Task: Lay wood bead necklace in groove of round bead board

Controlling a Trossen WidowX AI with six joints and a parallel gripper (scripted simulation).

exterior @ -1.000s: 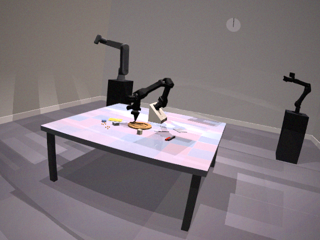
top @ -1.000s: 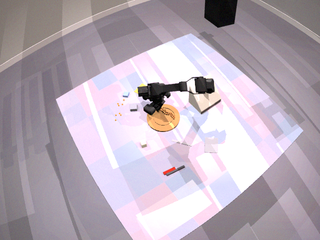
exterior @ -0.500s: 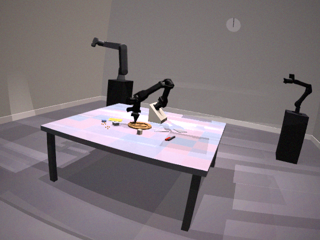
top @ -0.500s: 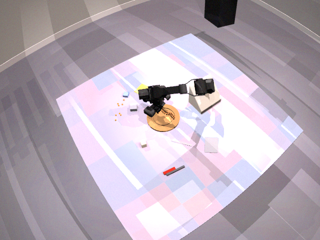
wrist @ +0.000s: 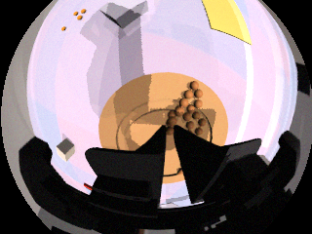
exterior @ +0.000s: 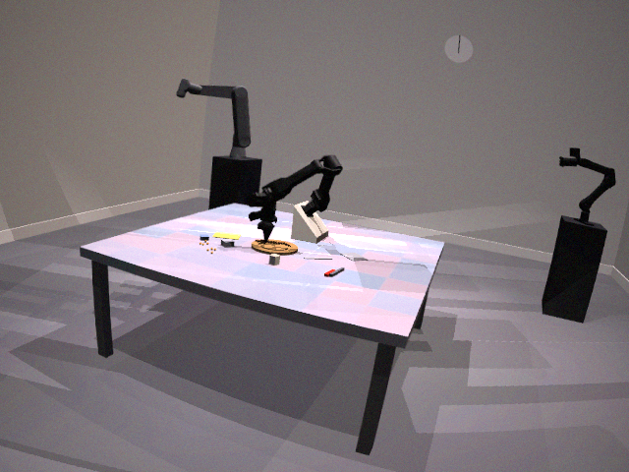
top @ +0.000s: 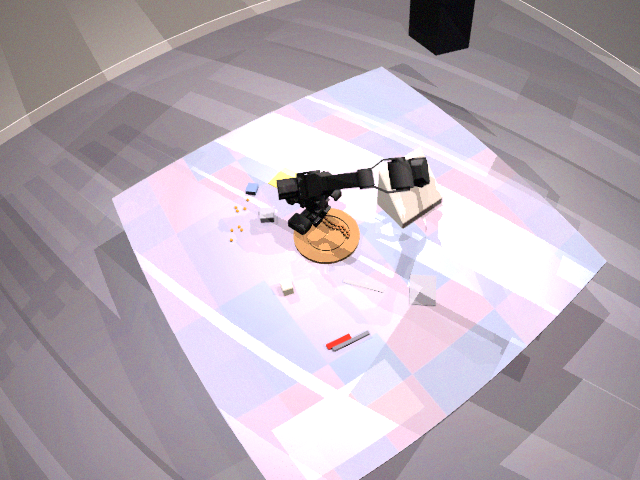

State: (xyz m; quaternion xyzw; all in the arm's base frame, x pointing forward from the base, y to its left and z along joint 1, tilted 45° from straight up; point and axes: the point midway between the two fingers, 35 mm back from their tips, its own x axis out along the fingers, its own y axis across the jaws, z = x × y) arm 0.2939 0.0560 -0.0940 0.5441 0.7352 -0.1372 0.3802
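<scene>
Now: gripper tip 1 cm past the round bead board, 4 cm to the right of it and 1 cm above it. The rest, counted from my gripper tip: cream cube (17 cm ahead, 15 cm to the left); white block (11 cm ahead, 12 cm to the right, 1 cm below); yellow sheet (1 cm behind, 22 cm to the right, 2 cm below).
</scene>
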